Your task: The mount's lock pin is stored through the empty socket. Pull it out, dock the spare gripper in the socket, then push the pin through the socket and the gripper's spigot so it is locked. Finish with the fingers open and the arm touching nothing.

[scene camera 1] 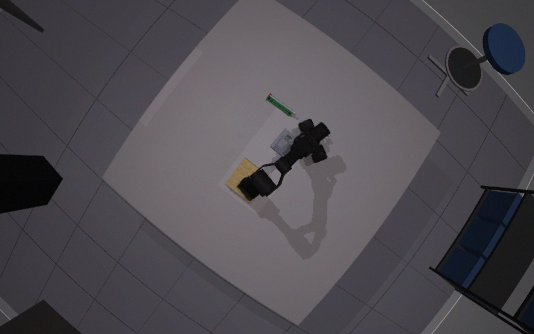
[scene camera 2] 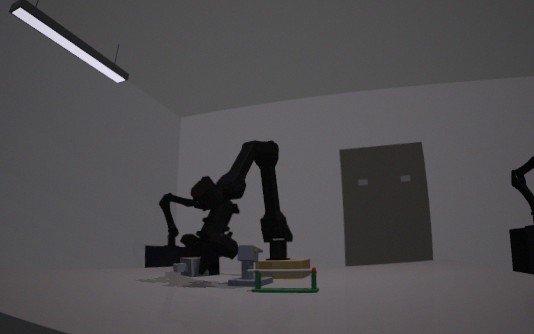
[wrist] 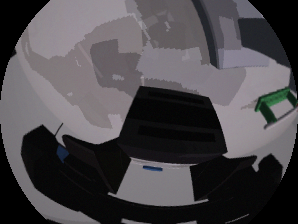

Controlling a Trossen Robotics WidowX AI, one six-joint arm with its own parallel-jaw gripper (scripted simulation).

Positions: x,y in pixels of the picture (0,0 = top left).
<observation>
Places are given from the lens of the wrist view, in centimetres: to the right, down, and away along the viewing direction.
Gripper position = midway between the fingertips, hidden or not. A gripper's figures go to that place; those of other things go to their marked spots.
my gripper (wrist: pixel 164 134): 2, 3, 10
spare gripper (wrist: pixel 164 128): 1, 1, 4
</observation>
